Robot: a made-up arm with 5 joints.
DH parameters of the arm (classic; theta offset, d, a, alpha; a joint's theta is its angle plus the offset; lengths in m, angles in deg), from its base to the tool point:
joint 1: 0 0.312 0 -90
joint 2: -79.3 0 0.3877 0
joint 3: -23.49 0 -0.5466 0
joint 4: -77.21 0 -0.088 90
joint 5: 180 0.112 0 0
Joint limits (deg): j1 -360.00..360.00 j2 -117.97..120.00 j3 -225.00..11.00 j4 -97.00..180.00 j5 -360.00..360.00
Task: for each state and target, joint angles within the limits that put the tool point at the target. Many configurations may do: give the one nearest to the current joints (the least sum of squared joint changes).
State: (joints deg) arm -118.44 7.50 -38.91 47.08 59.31
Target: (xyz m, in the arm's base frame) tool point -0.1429 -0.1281 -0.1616
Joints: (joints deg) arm -138.13 49.32 -28.30 44.61 59.31
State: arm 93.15 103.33 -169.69 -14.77 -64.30
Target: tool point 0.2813 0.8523 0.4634
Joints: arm 71.73 104.51 -200.64 -33.69 -64.30
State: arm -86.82 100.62 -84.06 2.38 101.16
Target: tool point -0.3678 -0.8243 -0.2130
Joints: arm -114.05 92.58 -126.14 6.04 101.16
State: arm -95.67 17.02 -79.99 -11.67 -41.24
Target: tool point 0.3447 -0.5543 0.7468
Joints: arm -58.12 -11.06 -61.63 -18.41 -41.24
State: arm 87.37 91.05 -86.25 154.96 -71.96
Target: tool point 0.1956 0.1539 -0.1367
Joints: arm 38.20 81.15 -63.50 160.09 -71.96
